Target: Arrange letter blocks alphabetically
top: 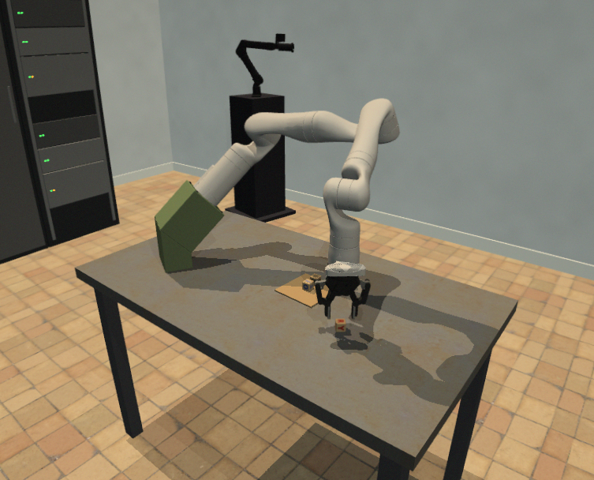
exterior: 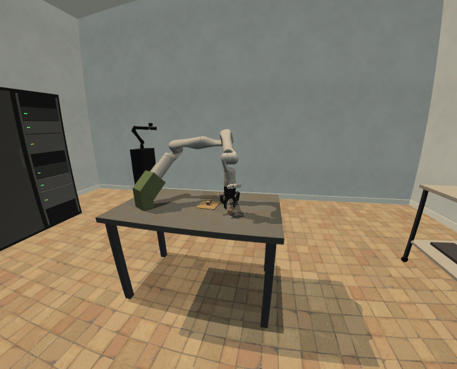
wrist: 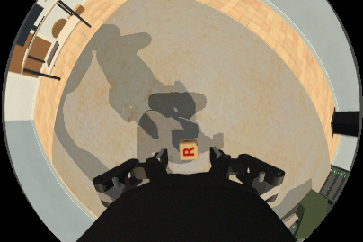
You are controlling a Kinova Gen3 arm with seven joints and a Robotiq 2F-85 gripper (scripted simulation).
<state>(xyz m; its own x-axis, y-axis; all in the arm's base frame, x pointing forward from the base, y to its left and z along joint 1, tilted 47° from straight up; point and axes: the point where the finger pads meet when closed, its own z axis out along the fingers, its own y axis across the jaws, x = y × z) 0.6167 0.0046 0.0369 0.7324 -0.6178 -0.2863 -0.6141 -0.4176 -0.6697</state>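
Now: hand 20 cm past the tan mat, 7 cm to the right of it and 5 cm above it.
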